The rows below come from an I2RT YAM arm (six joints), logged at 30 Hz.
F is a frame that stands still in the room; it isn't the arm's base.
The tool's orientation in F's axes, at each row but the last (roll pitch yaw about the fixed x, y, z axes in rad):
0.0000 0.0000 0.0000
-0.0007 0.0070 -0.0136
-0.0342 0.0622 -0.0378
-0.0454 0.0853 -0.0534
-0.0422 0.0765 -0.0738
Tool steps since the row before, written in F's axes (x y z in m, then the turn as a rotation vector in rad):
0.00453 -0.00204 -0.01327 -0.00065 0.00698 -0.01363
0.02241 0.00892 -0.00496 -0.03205 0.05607 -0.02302
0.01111 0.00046 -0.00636 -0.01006 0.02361 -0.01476
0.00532 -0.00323 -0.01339 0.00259 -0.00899 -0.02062
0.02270 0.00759 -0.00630 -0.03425 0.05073 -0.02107
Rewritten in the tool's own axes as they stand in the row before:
0.00453 -0.00204 -0.01327 -0.00065 0.00698 -0.01363
0.02232 0.00923 -0.00480 -0.03265 0.05565 -0.02321
0.01146 0.00107 -0.00563 -0.01001 0.02373 -0.01461
0.00661 -0.00235 -0.01299 0.00481 -0.00791 -0.02066
0.02250 0.00943 -0.00420 -0.03618 0.04903 -0.02186

